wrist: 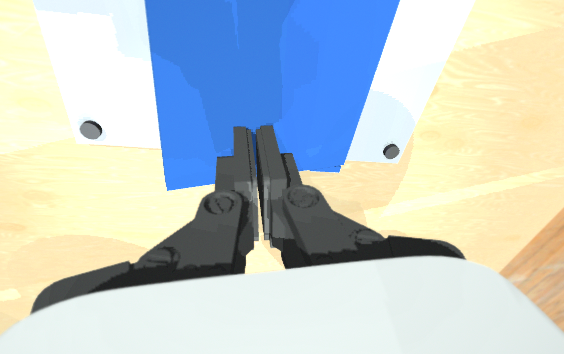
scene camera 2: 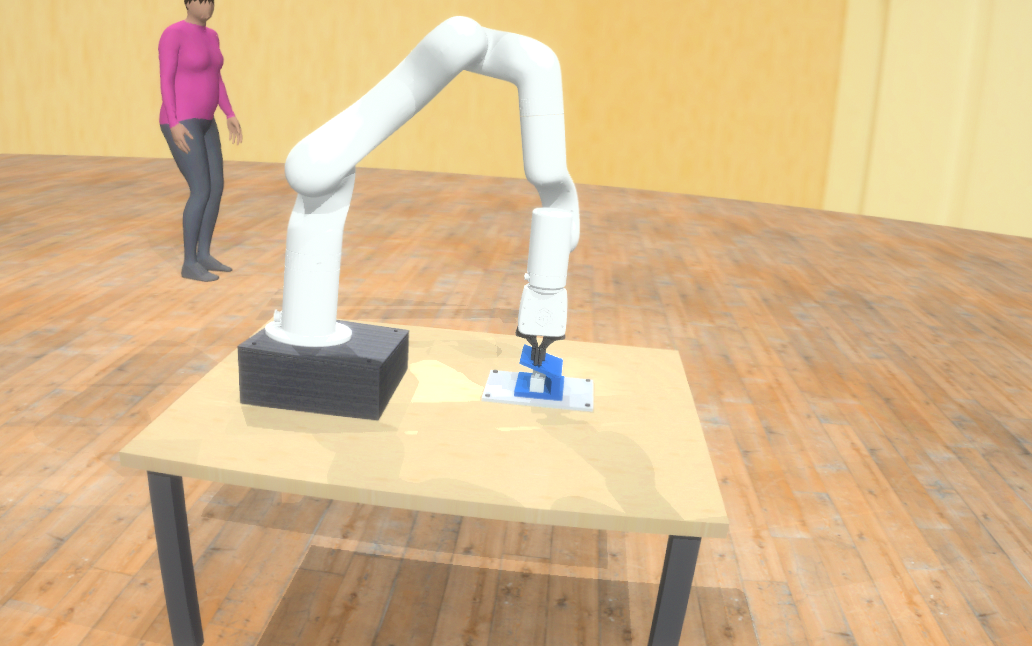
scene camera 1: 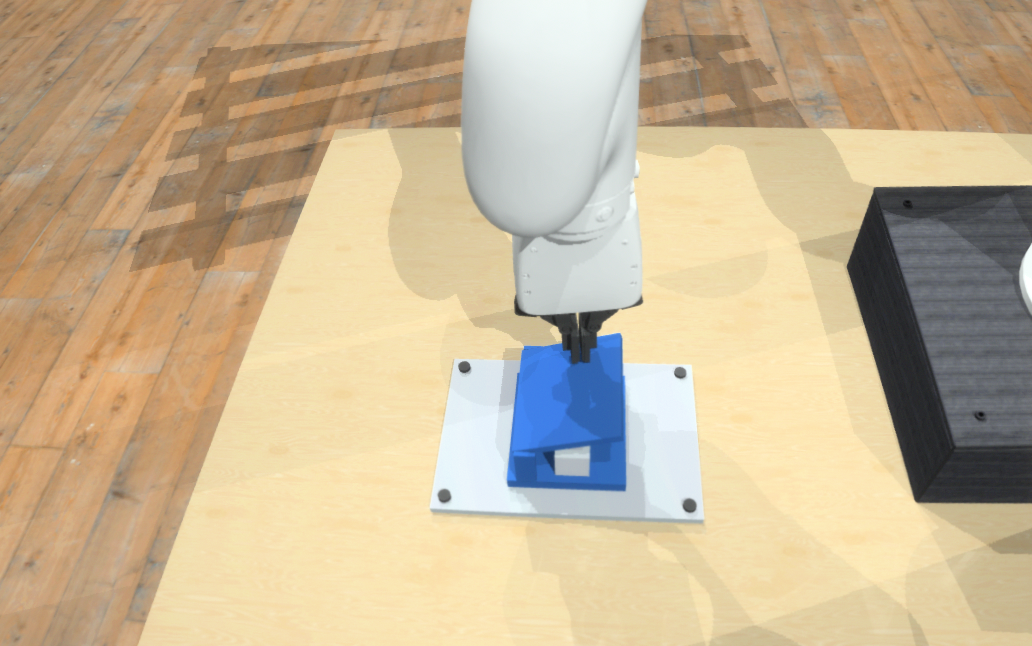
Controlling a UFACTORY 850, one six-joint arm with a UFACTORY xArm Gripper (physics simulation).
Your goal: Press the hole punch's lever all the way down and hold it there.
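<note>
The hole punch's blue lever (scene camera 1: 567, 403) (scene camera 2: 549, 365) (wrist: 320, 75) is tilted, its raised end toward the gripper and a gap between it and the blue base (scene camera 1: 607, 476) (scene camera 2: 557, 393). A light grey block (scene camera 1: 571, 461) (scene camera 2: 536, 383) shows under the lever. My gripper (scene camera 1: 581, 359) (scene camera 2: 537, 364) (wrist: 253, 155) is shut and empty. It points down, its fingertips at the lever's top face near the raised end, between its two sides. Whether the tips touch the lever I cannot tell for certain.
The punch stands on a white plate (scene camera 1: 472, 441) (scene camera 2: 498, 390) (wrist: 120, 100) with dark bolts at its corners. The arm's black base box (scene camera 1: 898, 342) (scene camera 2: 312, 380) stands on the table (scene camera 1: 342, 571) (scene camera 2: 456, 464). A person (scene camera 2: 190, 83) in pink stands on the floor behind.
</note>
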